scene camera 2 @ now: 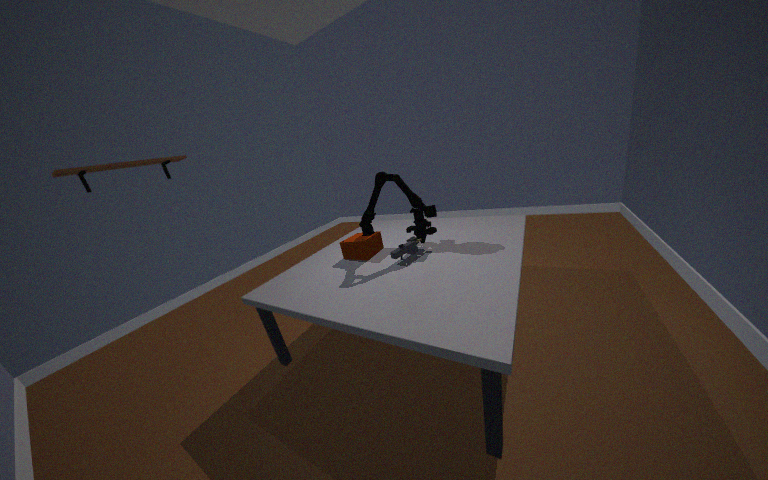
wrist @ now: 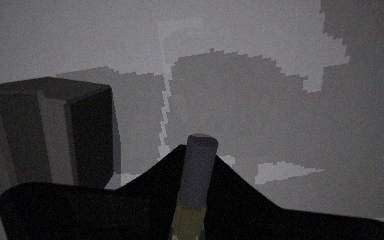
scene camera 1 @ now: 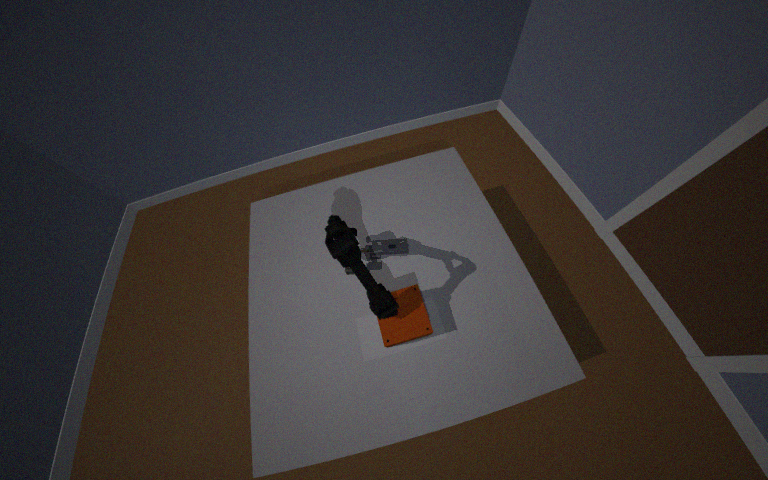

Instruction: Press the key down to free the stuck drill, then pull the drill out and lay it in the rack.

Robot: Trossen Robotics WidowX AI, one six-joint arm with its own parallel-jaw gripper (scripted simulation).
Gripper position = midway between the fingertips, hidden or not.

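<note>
Drill carried by my gripper [wrist: 193, 152].
</note>
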